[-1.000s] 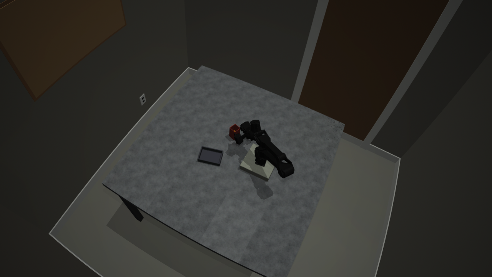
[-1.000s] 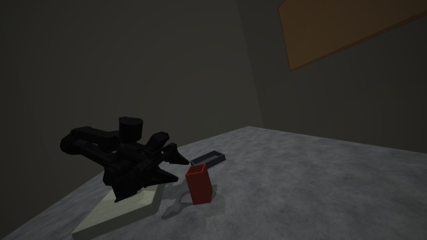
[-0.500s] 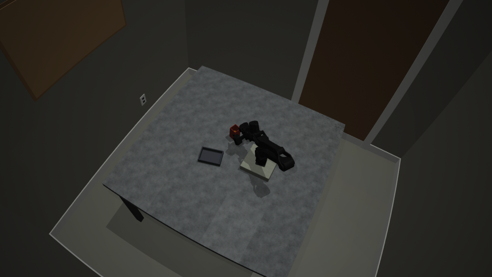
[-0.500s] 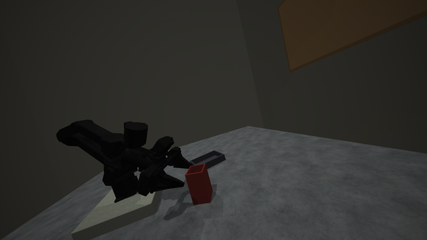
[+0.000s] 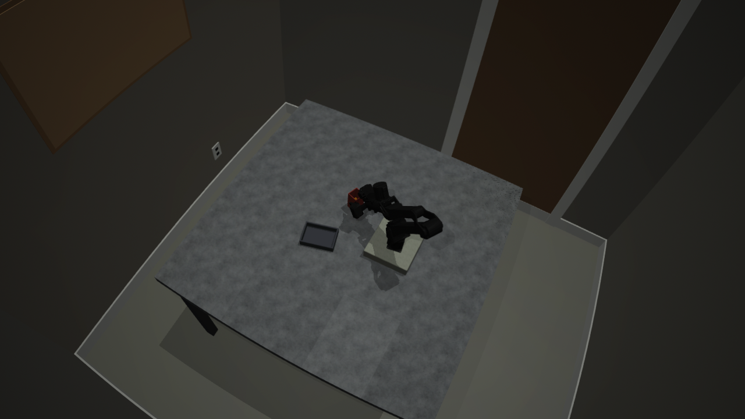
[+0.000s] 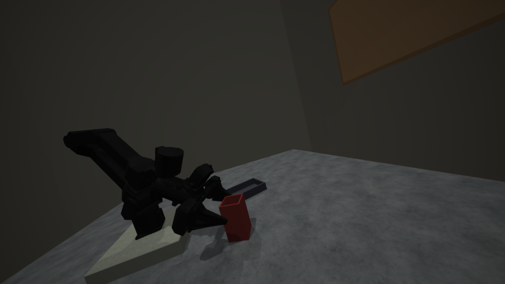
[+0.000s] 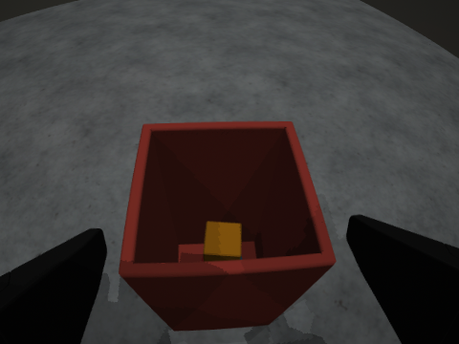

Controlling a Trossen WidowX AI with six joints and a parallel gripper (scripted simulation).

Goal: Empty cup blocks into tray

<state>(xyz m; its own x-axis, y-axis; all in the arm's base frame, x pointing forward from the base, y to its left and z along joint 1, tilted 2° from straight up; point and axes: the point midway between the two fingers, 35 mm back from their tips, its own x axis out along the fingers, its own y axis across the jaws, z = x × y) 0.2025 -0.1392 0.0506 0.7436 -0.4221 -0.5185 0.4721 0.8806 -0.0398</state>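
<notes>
The orange block is 1 cm ahead of my gripper tip and 2 cm below it. The rest, counted from my gripper tip: red square cup (4 cm below).
</notes>
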